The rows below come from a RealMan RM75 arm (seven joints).
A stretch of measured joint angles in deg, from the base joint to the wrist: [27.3 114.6 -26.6 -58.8 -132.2 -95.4 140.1]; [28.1 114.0 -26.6 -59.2 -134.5 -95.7 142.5]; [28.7 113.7 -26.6 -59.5 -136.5 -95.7 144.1]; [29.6 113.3 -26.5 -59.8 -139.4 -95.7 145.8]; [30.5 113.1 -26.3 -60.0 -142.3 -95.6 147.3]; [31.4 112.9 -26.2 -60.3 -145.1 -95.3 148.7]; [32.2 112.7 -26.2 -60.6 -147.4 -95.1 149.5]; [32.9 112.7 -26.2 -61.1 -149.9 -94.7 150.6]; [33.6 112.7 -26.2 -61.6 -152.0 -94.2 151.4]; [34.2 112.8 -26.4 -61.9 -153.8 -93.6 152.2]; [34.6 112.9 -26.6 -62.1 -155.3 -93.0 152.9]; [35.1 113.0 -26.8 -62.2 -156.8 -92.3 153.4]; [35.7 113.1 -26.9 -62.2 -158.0 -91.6 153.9]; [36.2 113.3 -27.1 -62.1 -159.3 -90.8 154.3]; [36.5 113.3 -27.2 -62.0 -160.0 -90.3 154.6]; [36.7 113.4 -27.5 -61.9 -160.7 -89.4 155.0]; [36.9 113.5 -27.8 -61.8 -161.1 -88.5 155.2]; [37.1 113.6 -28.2 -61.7 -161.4 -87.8 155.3]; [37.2 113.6 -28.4 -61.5 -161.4 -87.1 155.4]
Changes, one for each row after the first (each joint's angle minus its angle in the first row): [0.8 -0.6 0.0 -0.4 -2.3 -0.3 2.4]; [1.4 -0.9 0.0 -0.7 -4.3 -0.3 4.0]; [2.3 -1.3 0.1 -1.0 -7.2 -0.3 5.7]; [3.2 -1.5 0.3 -1.2 -10.1 -0.2 7.2]; [4.1 -1.7 0.4 -1.5 -12.9 0.1 8.6]; [4.9 -1.9 0.4 -1.8 -15.2 0.3 9.4]; [5.6 -1.9 0.4 -2.3 -17.7 0.7 10.5]; [6.3 -1.9 0.4 -2.8 -19.8 1.2 11.3]; [6.9 -1.8 0.2 -3.1 -21.6 1.8 12.1]; [7.3 -1.7 0.0 -3.3 -23.1 2.4 12.8]; [7.8 -1.6 -0.2 -3.4 -24.6 3.1 13.3]; [8.4 -1.5 -0.3 -3.4 -25.8 3.8 13.8]; [8.9 -1.3 -0.5 -3.3 -27.1 4.6 14.2]; [9.2 -1.3 -0.6 -3.2 -27.8 5.1 14.5]; [9.4 -1.2 -0.9 -3.1 -28.5 6.0 14.9]; [9.6 -1.1 -1.2 -3.0 -28.9 6.9 15.1]; [9.8 -1.0 -1.6 -2.9 -29.2 7.6 15.2]; [9.9 -1.0 -1.8 -2.7 -29.2 8.3 15.3]
